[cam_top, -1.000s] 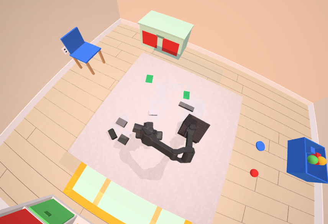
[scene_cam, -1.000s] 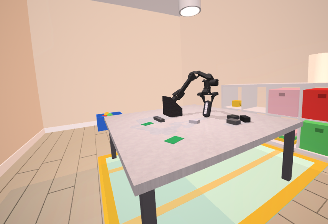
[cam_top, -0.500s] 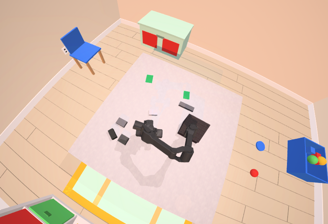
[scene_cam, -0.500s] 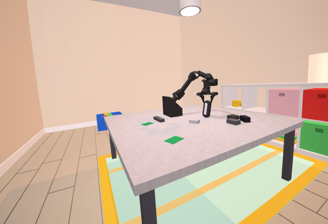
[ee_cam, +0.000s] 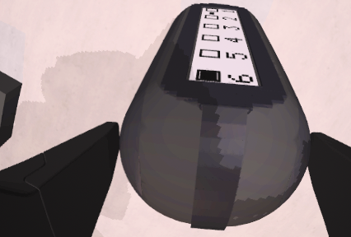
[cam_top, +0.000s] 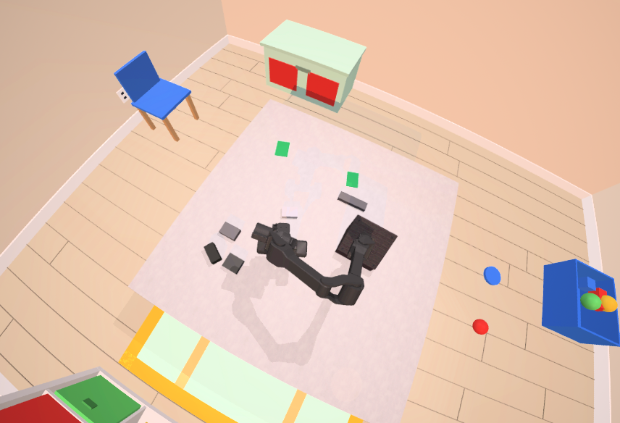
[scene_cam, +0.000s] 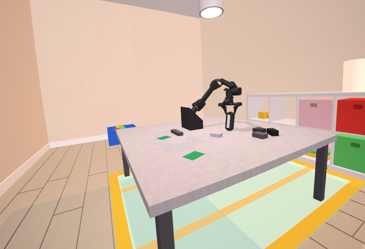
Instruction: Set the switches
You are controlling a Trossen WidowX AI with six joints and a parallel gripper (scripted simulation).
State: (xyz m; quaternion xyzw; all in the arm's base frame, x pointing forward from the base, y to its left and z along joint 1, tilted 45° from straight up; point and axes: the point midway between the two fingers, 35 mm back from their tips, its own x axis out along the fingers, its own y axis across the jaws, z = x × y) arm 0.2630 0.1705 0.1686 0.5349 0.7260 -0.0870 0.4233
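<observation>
Now: gripper tip 100 mm short of the light grey block, 190 mm to the left of it and 120 mm above it. The rest, counted from my gripper tip: dark bar: 120 mm behind, 440 mm to the right, 120 mm below.
</observation>
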